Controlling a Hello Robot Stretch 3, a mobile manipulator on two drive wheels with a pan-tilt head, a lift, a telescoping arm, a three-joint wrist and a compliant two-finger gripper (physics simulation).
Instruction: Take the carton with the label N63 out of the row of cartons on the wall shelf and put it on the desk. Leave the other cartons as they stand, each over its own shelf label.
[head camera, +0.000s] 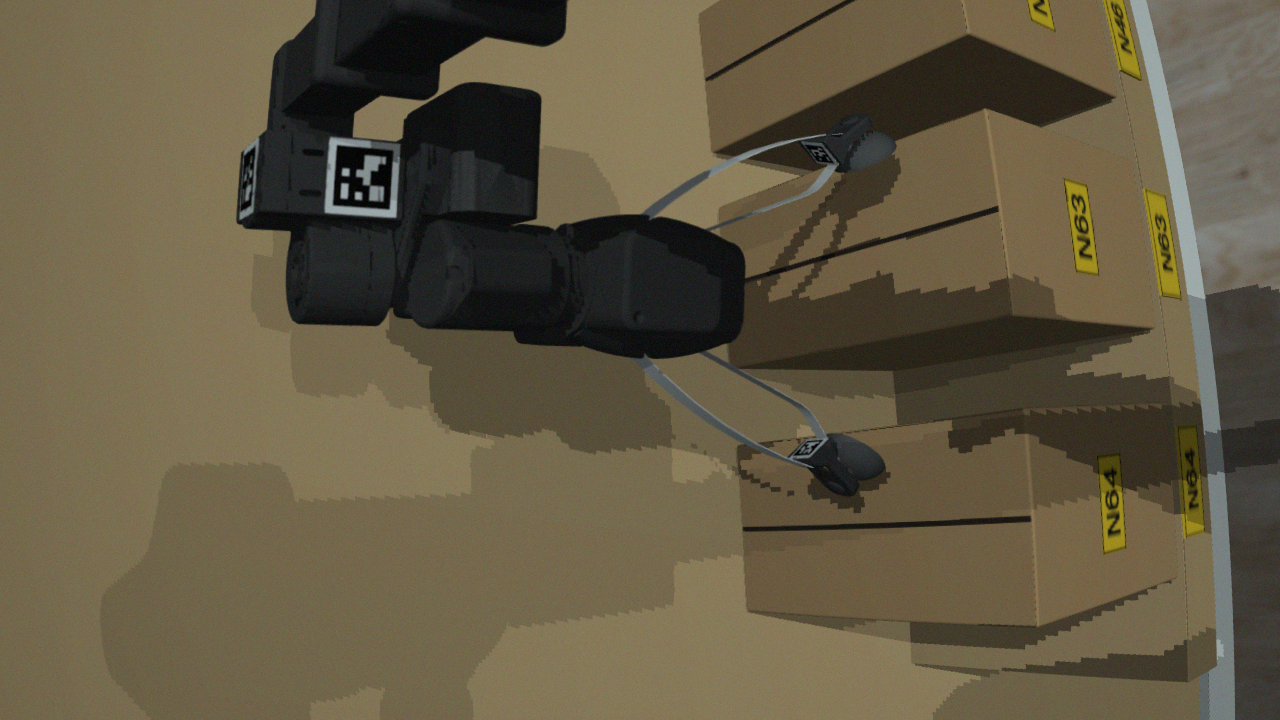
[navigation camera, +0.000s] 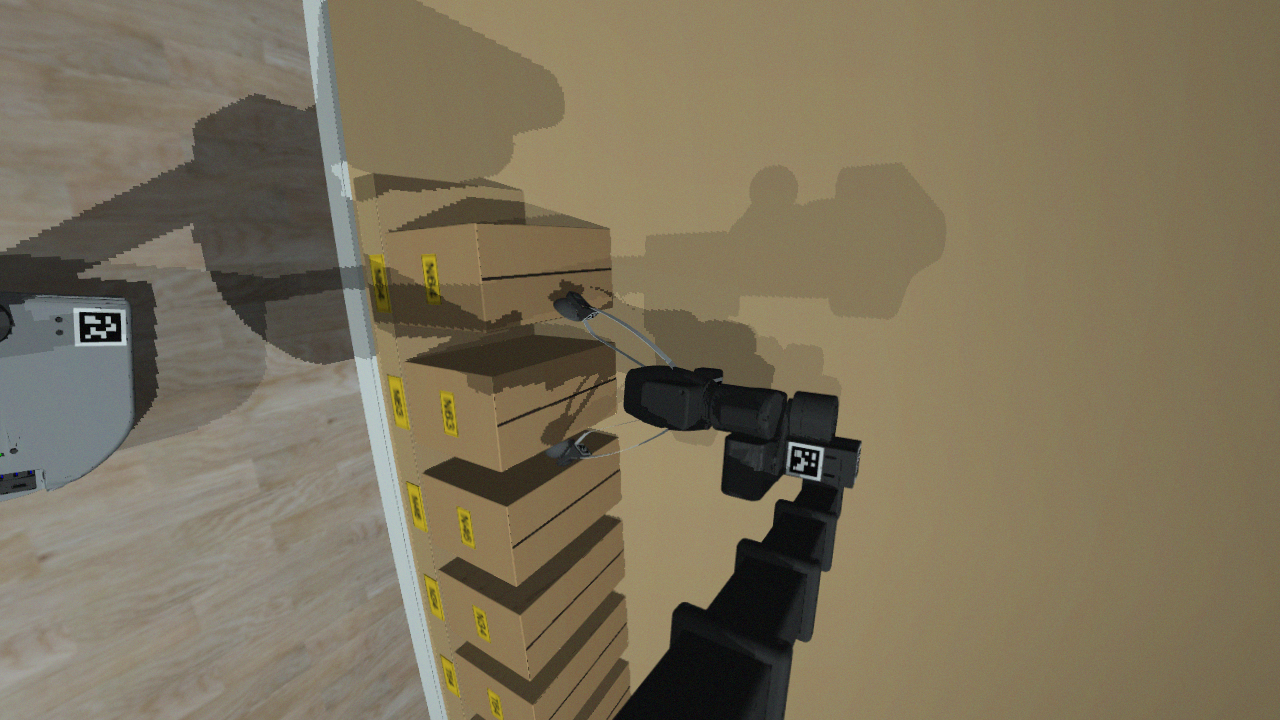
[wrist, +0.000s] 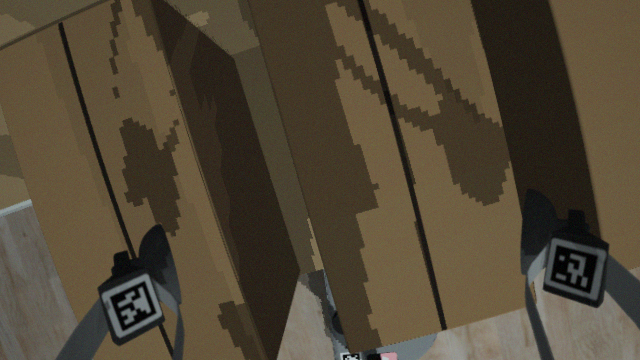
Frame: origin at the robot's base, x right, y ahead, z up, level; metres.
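Seen in the pictures: gripper, fingertip midpoint: (head camera: 878, 305) (navigation camera: 554, 377) (wrist: 344, 238).
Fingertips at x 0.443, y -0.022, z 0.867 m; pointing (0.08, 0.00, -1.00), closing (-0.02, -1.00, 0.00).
Offsets run from my fingertips to a thing's middle. "spot": to the spot under its first point. Level surfaces: height alone.
The N63 carton @(dx +0.051, dy -0.036, dz -0.112 m) (head camera: 948, 259) (navigation camera: 474, 402) (wrist: 465, 250) stands in the row between two others, at its yellow N63 shelf label @(spot: dx -0.079, dy -0.055, dz -0.218 m) (head camera: 1163, 243) (navigation camera: 397, 401). A dark line runs along its long face. My gripper (head camera: 863, 306) (navigation camera: 567, 378) (wrist: 344, 238) is wide open and empty, with its fingers on either side of this carton's long face. One finger is over the N64 carton @(dx +0.021, dy +0.134, dz -0.112 m) (head camera: 895, 573) (navigation camera: 537, 250) (wrist: 55, 150); the other is by the gap towards the N46 carton @(dx +0.080, dy -0.198, dz -0.112 m) (head camera: 850, 71) (navigation camera: 487, 537) (wrist: 610, 100). Whether a fingertip touches a carton is unclear. The desk does not show.
More cartons continue the row at the bottom of the navigation view, with narrow gaps. A pale edge strip (head camera: 1203, 376) (navigation camera: 371, 394) runs along the row, with wood floor @(dz -0.867 m) (head camera: 1244, 134) (navigation camera: 179, 555) beyond. My base (navigation camera: 71, 394) is at the left of the navigation view.
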